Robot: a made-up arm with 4 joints.
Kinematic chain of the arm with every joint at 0, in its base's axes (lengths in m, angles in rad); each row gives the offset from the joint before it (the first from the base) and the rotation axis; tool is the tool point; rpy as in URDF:
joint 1: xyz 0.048 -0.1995 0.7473 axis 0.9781 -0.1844 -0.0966
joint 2: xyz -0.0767 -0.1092 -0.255 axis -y
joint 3: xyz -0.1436 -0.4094 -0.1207 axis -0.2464 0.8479 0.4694
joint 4: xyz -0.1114 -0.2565 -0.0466 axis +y
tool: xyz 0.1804 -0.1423 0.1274 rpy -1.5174 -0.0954 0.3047
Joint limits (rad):
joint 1: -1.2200..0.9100
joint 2: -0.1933..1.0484
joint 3: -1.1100..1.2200
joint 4: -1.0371..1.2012
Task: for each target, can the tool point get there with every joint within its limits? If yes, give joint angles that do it. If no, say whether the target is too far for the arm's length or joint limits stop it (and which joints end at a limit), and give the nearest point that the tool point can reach.
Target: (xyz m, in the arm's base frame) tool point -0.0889 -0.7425 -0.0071
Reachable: yes | joints 0.7108 0.0513 0.2623 -0.4924
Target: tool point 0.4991 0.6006 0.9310
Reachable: no: joint limits stop it (at a limit: joint 1, joint 2, joint 3) | nearest point 0.2377 -0.5808 1.4044 | short by 1.299 m
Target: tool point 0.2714 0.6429 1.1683
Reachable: no: joint limits stop it (at a limit: joint 1, joint 2, joint 3) | nearest point 0.1985 -0.5685 1.4271 | short by 1.241 m
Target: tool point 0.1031 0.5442 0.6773
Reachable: no: joint limits stop it (at a limit: joint 1, joint 2, joint 3, joint 4) | nearest point 0.1294 -0.0663 -0.3691 | short by 1.212 m
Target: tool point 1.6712 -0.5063 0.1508
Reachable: no: too far | nearest point 0.2845 -0.5166 -0.0792 | short by 1.406 m
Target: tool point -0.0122 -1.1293 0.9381
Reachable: yes | joints -0.5068 -0.0879 0.2203 -0.0430
